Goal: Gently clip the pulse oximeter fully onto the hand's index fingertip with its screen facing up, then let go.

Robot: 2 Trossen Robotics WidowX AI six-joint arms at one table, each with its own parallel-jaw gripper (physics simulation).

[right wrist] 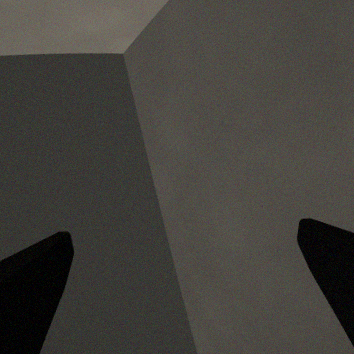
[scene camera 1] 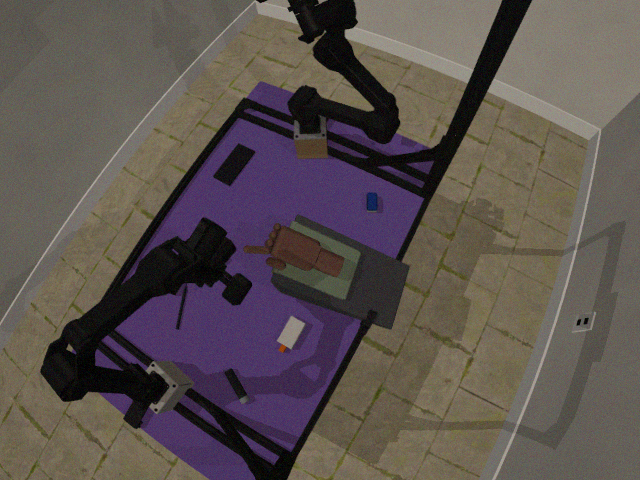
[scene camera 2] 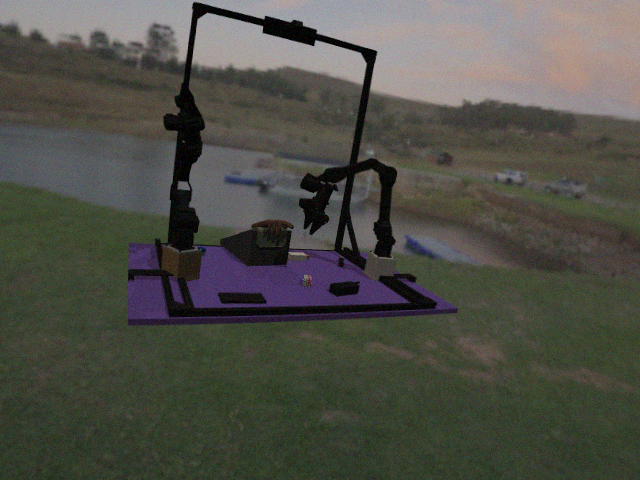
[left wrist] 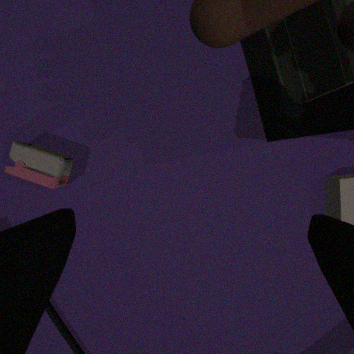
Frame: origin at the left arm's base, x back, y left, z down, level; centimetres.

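Where they show: left gripper, fingertip midpoint: [scene camera 1: 230, 271] [scene camera 2: 307, 231] [left wrist: 194, 223]; right gripper, fingertip midpoint: [right wrist: 186, 236] [scene camera 2: 186, 90]; left arm's base at its link origin: [scene camera 1: 154, 387] [scene camera 2: 382, 255]; right arm's base at its link origin: [scene camera 1: 310, 125] [scene camera 2: 182, 247].
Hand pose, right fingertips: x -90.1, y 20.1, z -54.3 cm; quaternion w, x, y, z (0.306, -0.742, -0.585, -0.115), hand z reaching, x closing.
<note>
Things, the pixels of their top centre, and the offset from my right fingertips.
- pulse oximeter at its top centre: [left wrist: 31, 165] [scene camera 2: 307, 276] dx +52.2, dy -6.1, dz +61.7 cm
- white box at its top centre: [scene camera 1: 289, 335] [scene camera 2: 299, 253] dx +57.3, dy -38.8, dz +62.0 cm
- dark cylinder at its top centre: [scene camera 1: 235, 386] dx +77.4, dy -35.5, dz +62.1 cm
- thin black rod at its top centre: [left wrist: 60, 330] [scene camera 1: 181, 306] dx +70.6, dy -7.3, dz +63.9 cm
- blue block at its top centre: [scene camera 1: 372, 200] dx +11.0, dy -34.8, dz +61.6 cm
- black slab at its top centre: [scene camera 2: 242, 297] [scene camera 1: 233, 163] dx +24.5, dy +11.2, dz +64.0 cm
- black box at its top centre: [scene camera 2: 345, 284] dx +65.3, dy +1.1, dz +61.3 cm
The pulse oximeter [scene camera 2: 307, 280] [left wrist: 40, 164], a small white and pink clip, lies on the purple mat; the left arm hides it in scene camera 1. In the left wrist view it lies at the left, beyond the left finger's tip, pink part toward the gripper. The brown hand [scene camera 1: 297, 249] [scene camera 2: 272, 225] rests on a wedge stand, its index finger [scene camera 1: 255, 249] [left wrist: 217, 22] sticking out past the edge. My left gripper [scene camera 2: 309, 229] [left wrist: 194, 223] is open and empty, above the mat near the fingertip. My right gripper [right wrist: 186, 236] is open and empty, raised away from the mat, facing the walls.
The dark wedge stand [scene camera 1: 383, 289] [left wrist: 257, 112] is beside the left gripper. A white box [scene camera 1: 291, 332] [scene camera 2: 297, 255] with an orange tab, a dark cylinder [scene camera 1: 236, 383], a thin black rod [scene camera 1: 180, 308] [left wrist: 64, 326], a blue block [scene camera 1: 372, 201], a black slab [scene camera 1: 234, 164] and a black box [scene camera 2: 344, 288] lie around.
</note>
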